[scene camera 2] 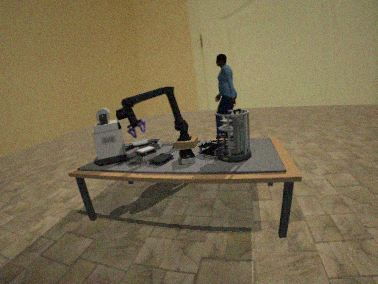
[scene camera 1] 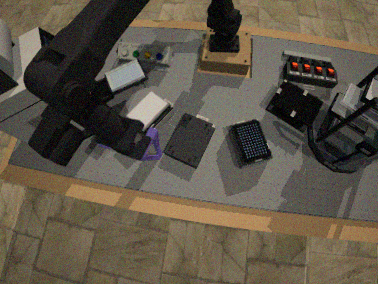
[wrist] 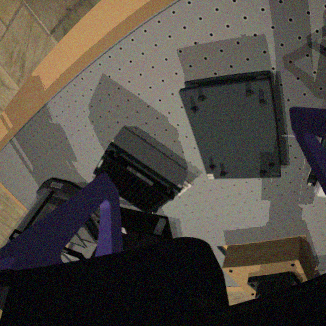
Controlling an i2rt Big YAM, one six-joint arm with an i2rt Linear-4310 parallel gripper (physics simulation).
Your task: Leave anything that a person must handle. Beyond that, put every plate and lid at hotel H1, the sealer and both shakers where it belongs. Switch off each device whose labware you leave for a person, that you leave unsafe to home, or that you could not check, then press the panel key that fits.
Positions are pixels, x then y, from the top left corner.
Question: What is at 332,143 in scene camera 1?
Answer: A plate hotel H1.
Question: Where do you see a black well plate with blue wells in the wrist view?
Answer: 134,185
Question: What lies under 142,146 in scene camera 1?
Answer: My gripper.
